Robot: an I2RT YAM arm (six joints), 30 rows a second.
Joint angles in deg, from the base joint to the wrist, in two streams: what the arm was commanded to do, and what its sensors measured. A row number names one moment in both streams.
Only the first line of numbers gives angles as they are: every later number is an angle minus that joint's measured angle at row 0.
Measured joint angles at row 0:
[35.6 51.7 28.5 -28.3 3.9 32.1]
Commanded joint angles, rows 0 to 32:
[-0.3 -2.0 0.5 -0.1 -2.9 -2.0]
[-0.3 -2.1 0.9 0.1 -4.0 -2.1]
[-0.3 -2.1 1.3 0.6 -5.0 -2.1]
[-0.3 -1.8 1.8 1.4 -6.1 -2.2]
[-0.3 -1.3 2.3 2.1 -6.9 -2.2]
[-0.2 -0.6 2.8 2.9 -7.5 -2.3]
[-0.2 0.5 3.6 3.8 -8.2 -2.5]
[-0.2 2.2 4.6 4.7 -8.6 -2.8]
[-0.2 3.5 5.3 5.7 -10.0 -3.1]
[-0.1 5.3 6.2 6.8 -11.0 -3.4]
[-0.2 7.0 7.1 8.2 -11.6 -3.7]
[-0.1 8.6 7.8 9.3 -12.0 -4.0]
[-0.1 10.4 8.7 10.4 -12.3 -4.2]
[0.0 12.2 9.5 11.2 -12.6 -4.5]
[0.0 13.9 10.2 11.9 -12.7 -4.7]
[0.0 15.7 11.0 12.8 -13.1 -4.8]
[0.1 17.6 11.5 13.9 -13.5 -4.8]
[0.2 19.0 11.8 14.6 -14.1 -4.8]
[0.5 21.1 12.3 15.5 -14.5 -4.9]
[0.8 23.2 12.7 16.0 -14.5 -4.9]
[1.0 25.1 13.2 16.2 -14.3 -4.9]
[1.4 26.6 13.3 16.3 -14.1 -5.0]
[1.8 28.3 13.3 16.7 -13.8 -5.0]
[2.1 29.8 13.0 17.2 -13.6 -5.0]
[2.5 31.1 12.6 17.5 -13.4 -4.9]
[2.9 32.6 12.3 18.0 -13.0 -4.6]
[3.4 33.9 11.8 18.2 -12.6 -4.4]
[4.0 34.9 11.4 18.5 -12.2 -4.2]
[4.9 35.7 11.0 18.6 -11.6 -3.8]
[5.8 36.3 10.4 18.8 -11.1 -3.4]
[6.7 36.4 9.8 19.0 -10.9 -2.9]
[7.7 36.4 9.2 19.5 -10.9 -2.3]
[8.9 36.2 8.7 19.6 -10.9 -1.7]
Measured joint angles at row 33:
[5.7 34.5 11.5 19.7 -9.9 -2.9]
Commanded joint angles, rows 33 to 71:
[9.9 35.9 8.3 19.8 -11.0 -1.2]
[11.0 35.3 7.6 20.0 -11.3 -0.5]
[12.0 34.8 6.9 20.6 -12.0 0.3]
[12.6 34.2 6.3 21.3 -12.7 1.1]
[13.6 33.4 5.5 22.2 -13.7 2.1]
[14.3 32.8 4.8 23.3 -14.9 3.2]
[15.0 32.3 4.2 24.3 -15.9 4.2]
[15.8 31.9 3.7 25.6 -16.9 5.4]
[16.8 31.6 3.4 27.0 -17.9 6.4]
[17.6 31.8 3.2 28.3 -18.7 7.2]
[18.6 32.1 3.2 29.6 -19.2 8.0]
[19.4 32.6 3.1 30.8 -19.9 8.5]
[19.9 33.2 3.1 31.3 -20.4 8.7]
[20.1 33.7 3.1 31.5 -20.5 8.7]
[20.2 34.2 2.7 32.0 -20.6 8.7]
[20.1 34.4 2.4 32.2 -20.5 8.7]
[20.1 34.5 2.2 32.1 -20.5 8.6]
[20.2 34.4 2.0 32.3 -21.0 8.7]
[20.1 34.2 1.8 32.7 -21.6 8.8]
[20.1 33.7 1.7 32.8 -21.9 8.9]
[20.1 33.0 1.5 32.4 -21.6 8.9]
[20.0 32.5 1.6 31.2 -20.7 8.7]
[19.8 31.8 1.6 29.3 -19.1 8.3]
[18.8 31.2 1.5 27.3 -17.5 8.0]
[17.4 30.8 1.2 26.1 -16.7 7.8]
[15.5 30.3 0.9 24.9 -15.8 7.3]
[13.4 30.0 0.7 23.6 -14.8 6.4]
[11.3 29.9 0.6 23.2 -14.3 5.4]
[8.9 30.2 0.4 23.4 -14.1 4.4]
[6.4 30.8 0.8 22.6 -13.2 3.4]
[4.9 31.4 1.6 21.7 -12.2 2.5]
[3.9 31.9 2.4 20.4 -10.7 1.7]
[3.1 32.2 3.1 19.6 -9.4 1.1]
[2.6 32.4 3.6 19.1 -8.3 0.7]
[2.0 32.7 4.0 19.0 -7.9 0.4]
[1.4 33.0 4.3 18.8 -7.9 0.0]
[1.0 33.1 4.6 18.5 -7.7 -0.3]
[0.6 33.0 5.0 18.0 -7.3 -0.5]
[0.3 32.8 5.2 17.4 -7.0 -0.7]
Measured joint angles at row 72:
[1.5 31.4 5.3 26.3 -12.1 2.3]
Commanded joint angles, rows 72 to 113:
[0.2 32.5 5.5 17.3 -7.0 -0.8]
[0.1 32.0 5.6 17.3 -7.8 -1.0]
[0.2 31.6 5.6 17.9 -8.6 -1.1]
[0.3 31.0 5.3 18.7 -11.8 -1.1]
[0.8 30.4 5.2 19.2 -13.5 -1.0]
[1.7 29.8 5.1 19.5 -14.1 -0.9]
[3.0 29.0 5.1 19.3 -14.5 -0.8]
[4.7 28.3 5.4 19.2 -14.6 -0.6]
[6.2 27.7 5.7 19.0 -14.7 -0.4]
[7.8 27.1 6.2 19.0 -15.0 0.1]
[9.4 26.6 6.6 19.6 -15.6 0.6]
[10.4 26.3 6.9 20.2 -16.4 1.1]
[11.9 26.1 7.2 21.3 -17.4 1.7]
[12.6 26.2 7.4 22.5 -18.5 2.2]
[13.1 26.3 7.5 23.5 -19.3 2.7]
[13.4 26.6 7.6 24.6 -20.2 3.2]
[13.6 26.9 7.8 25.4 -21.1 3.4]
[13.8 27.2 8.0 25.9 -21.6 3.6]
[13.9 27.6 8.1 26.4 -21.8 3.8]
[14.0 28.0 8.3 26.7 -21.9 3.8]
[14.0 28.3 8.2 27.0 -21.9 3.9]
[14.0 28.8 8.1 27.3 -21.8 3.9]
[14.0 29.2 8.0 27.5 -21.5 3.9]
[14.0 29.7 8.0 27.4 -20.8 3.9]
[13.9 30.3 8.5 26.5 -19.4 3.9]
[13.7 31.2 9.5 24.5 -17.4 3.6]
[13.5 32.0 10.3 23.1 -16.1 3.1]
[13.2 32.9 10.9 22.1 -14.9 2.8]
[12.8 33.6 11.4 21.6 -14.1 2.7]
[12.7 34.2 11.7 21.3 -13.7 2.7]
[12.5 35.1 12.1 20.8 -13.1 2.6]
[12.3 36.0 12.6 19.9 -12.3 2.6]
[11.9 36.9 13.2 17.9 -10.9 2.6]
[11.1 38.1 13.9 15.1 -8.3 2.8]
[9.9 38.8 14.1 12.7 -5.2 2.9]
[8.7 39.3 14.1 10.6 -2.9 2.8]
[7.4 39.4 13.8 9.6 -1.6 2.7]
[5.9 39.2 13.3 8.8 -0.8 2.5]
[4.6 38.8 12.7 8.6 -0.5 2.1]
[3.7 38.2 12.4 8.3 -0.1 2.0]
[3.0 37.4 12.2 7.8 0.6 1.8]
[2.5 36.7 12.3 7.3 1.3 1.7]
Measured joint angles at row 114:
[4.9 36.4 14.1 14.8 -9.5 2.4]
